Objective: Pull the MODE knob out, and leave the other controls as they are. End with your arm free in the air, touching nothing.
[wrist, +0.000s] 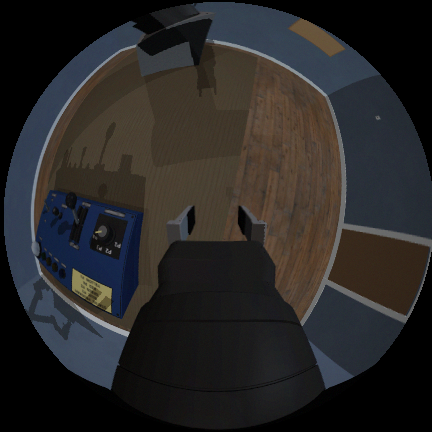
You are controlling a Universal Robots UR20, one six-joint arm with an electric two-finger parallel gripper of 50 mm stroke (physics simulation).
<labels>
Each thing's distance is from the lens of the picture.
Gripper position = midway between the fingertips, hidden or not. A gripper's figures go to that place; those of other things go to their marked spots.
my gripper (216,214): 0.17 m
blue control panel (106,276): 0.38 m
</labels>
